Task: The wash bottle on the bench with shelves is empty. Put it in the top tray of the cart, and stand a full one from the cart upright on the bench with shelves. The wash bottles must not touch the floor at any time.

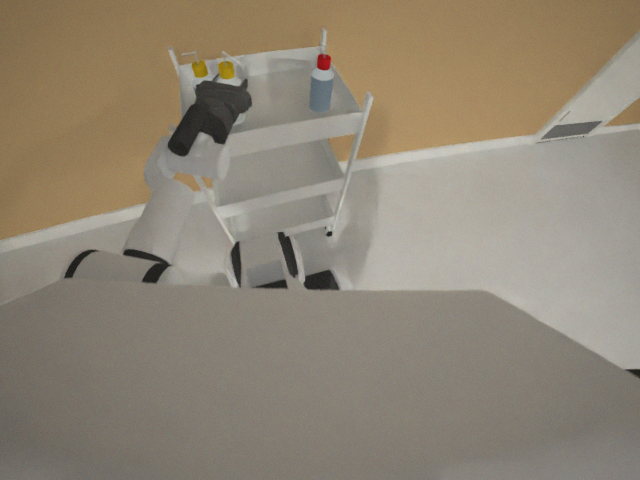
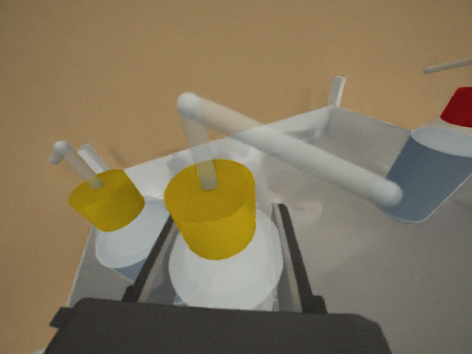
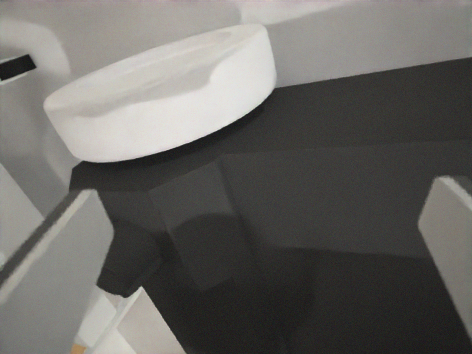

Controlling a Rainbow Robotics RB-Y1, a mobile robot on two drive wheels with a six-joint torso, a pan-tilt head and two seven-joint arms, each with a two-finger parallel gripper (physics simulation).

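Note:
My left gripper is shut on a yellow-capped wash bottle, whose body looks pale and empty. It holds the bottle upright at the left of the cart's top tray. Whether its base touches the tray floor is hidden. A second yellow-capped bottle, with blue liquid, stands close at its left. A red-capped bottle with blue liquid stands at the tray's right. My right gripper is open and empty. The bench with shelves does not show.
The cart's lower trays and corner posts are below. A tan wall rises behind the cart. A door is at the right. The robot's dark base and a white round part lie beyond the right fingers.

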